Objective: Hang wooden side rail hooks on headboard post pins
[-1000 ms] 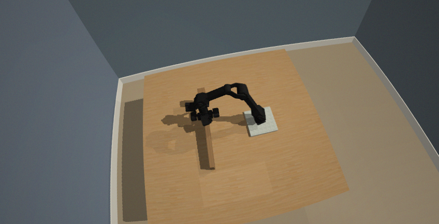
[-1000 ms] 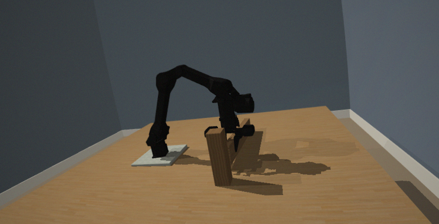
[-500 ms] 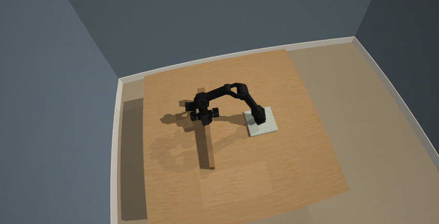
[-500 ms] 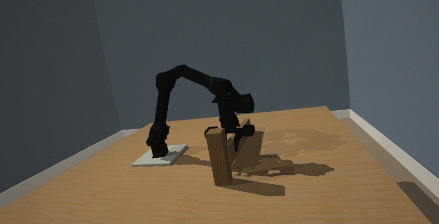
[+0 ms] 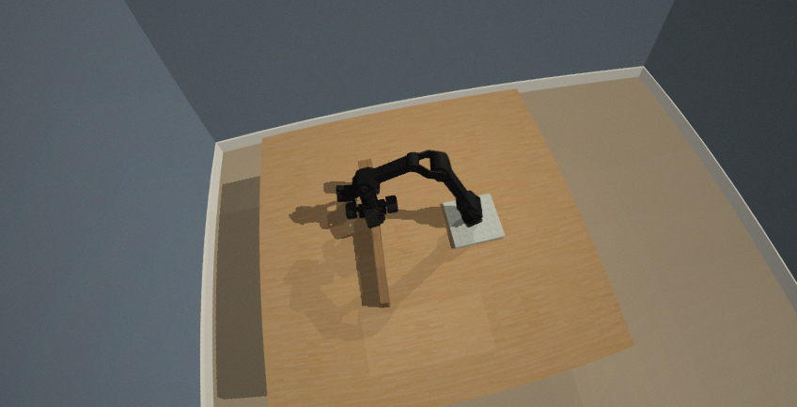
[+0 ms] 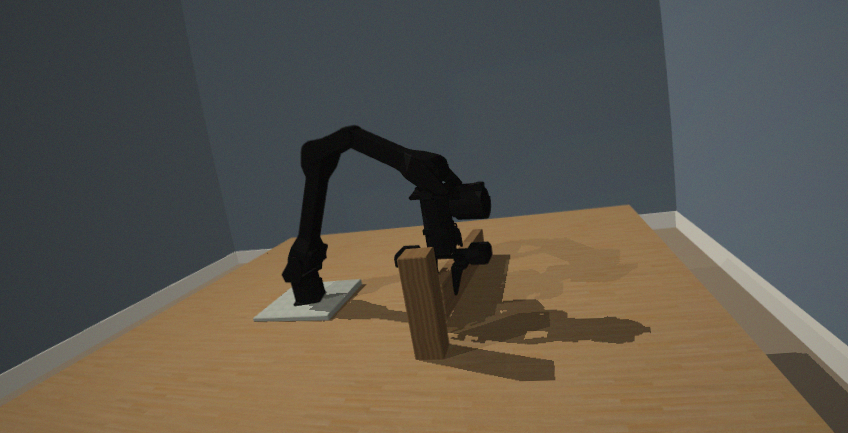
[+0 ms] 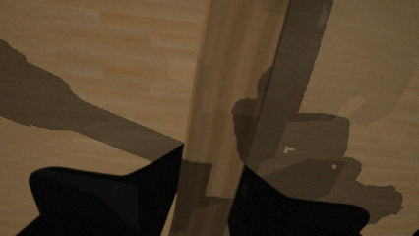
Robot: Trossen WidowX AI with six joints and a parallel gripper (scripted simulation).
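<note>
Right now my gripper tip is 40 mm past the wooden headboard post, 140 mm to the left of it and 40 mm below it.
</note>
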